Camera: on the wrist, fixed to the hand. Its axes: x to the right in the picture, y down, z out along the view.
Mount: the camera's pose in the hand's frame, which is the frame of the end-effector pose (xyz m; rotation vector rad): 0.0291 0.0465 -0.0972 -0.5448 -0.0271 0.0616
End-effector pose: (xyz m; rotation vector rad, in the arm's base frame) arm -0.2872 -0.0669 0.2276 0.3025 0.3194 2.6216
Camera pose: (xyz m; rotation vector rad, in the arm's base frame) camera -0.3584 -0.1093 0.1528 0.1603 -0.4172 2.6346
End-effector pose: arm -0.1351 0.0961 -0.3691 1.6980 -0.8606 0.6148
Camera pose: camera -0.1525 0.1752 -0.2923 1.1916 -0.9960 0.3530
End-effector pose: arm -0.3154 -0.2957 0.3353 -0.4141 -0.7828 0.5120
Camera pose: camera -0.2380 -0.2574 0.2646 -0.9388 -0.9359 0.3557
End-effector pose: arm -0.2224 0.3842 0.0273 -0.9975 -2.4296 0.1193
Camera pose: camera -0.1633 0.4273 0.1116 -1.3004 -2.5091 -0.5386
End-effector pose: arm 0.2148 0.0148 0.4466 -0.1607 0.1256 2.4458
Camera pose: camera 0.1709 -0.0155 0.3486 -0.3646 -0.5595 2.4862
